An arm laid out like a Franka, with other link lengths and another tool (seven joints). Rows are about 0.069 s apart.
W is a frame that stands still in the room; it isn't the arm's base.
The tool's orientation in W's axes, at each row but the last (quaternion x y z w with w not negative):
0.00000, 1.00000, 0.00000, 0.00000
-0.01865, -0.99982, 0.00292, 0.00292
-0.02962, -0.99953, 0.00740, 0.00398
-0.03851, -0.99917, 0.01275, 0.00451
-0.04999, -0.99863, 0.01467, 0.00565
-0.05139, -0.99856, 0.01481, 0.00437
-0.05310, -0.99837, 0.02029, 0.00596
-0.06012, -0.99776, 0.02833, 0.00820
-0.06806, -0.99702, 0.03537, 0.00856
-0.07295, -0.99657, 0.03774, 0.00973
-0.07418, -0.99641, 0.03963, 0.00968
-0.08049, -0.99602, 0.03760, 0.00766
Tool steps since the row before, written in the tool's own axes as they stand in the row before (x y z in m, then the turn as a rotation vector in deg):
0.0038, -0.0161, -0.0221, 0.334, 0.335, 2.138
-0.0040, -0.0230, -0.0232, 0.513, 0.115, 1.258
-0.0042, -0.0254, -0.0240, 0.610, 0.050, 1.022
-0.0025, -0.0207, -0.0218, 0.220, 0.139, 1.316
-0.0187, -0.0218, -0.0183, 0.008, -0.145, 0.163
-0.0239, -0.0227, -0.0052, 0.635, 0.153, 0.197
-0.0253, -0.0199, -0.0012, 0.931, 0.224, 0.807
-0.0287, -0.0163, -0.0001, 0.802, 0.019, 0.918
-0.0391, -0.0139, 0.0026, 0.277, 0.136, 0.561
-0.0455, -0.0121, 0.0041, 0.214, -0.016, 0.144
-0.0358, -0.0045, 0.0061, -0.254, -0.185, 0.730
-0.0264, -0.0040, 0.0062, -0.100, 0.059, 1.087
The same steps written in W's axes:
-0.0038, -0.0161, 0.0221, -0.334, 0.335, -2.138
0.0033, -0.0230, 0.0233, -0.516, 0.127, -1.256
0.0029, -0.0253, 0.0243, -0.615, 0.071, -1.018
0.0011, -0.0203, 0.0223, -0.222, 0.122, -1.317
0.0167, -0.0230, 0.0188, -0.024, -0.148, -0.159
0.0215, -0.0249, 0.0057, -0.618, 0.212, -0.197
0.0231, -0.0224, 0.0018, -0.913, 0.289, -0.806
0.0265, -0.0196, 0.0007, -0.812, 0.064, -0.907
0.0368, -0.0192, -0.0021, -0.268, 0.133, -0.566
0.0432, -0.0189, -0.0038, -0.218, 0.005, -0.139
0.0346, -0.0102, -0.0062, 0.206, -0.277, -0.716
0.0253, -0.0086, -0.0061, 0.085, -0.038, -1.089

